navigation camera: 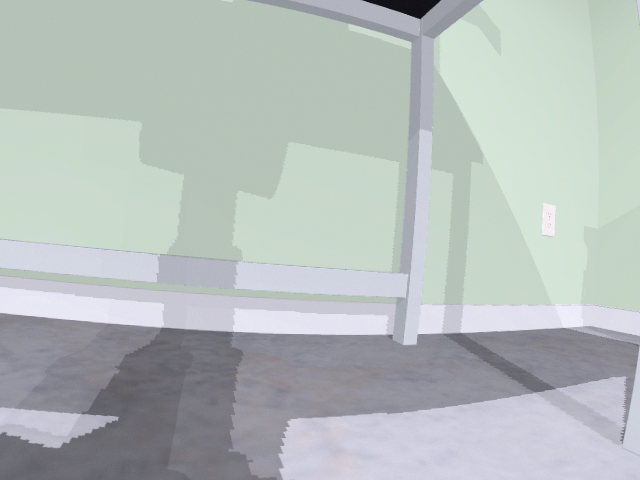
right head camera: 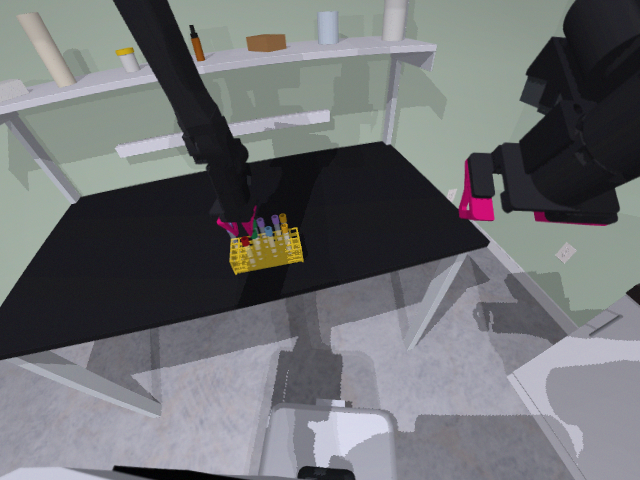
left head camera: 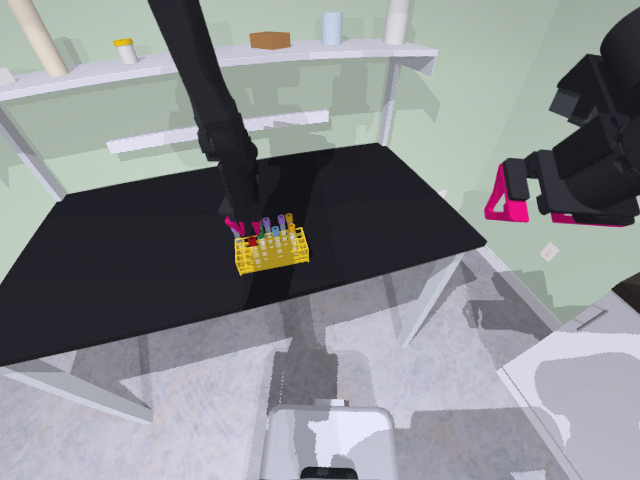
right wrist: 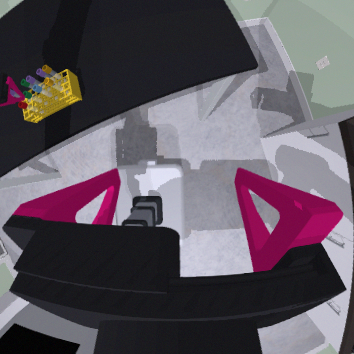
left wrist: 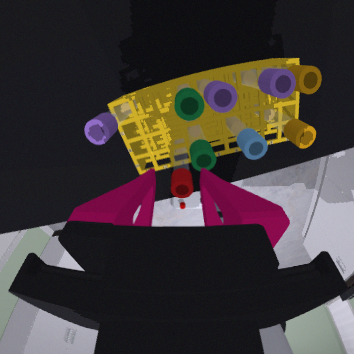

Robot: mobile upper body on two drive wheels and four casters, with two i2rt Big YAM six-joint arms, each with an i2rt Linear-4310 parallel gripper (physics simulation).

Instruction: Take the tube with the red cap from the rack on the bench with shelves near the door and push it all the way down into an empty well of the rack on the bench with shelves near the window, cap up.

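Places are measured from the left arm's base along level axes (x ahead, y left, z up), in metres.
Where they show: left gripper, fingertip midpoint: (right head camera: 244, 234) (left head camera: 251, 234) (right wrist: 19, 99) (left wrist: 177, 174); right gripper, fingertip midpoint: (right head camera: 498, 214) (left head camera: 519, 216) (right wrist: 176, 174).
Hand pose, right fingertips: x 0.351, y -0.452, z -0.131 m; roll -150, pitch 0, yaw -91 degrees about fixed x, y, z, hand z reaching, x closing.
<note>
Things, the pixels of their top centre, and the offset from my right fingertips. "*": a spot on its surface instead. Level surfaces: height alone.
- red-capped tube, middle of its top: (left wrist: 181, 189) (left head camera: 251, 238) (right head camera: 244, 238) (right wrist: 19, 103) dz -0.245, dx +0.188, dy +0.445 m
- yellow rack, middle of its top: (left wrist: 212, 118) (left head camera: 270, 243) (right head camera: 265, 243) (right wrist: 43, 94) dz -0.307, dx +0.231, dy +0.413 m
- brown box, surface spot: (left head camera: 269, 40) * dz +0.117, dx +0.672, dy +0.440 m
- bench, its level: dz -0.365 m
The red-capped tube (left head camera: 252, 241) (right head camera: 245, 240) (left wrist: 182, 183) (right wrist: 23, 105) stands cap up in a near-side well of the yellow rack (left head camera: 273, 264) (right head camera: 267, 262) (left wrist: 225, 75) (right wrist: 75, 86) on the black bench. My left gripper (left head camera: 250, 234) (right head camera: 244, 234) (left wrist: 177, 174) is partly open over the rack; its fingertips stand on either side of the red cap in the left wrist view, with gaps on both sides. Fingertip height against the cap is hard to tell. My right gripper (left head camera: 540, 219) (right head camera: 514, 219) (right wrist: 176, 174) is wide open and empty, right of the bench. No second rack shows.
Green (left wrist: 202, 155), purple (left wrist: 220, 96), blue (left wrist: 252, 144) and orange (left wrist: 300, 133) caps stand close around in the rack. A shelf (left head camera: 227, 62) with a brown box (left head camera: 269, 40) and containers runs behind the bench (left head camera: 155, 289). A white cabinet (left head camera: 573, 372) stands lower right.
</note>
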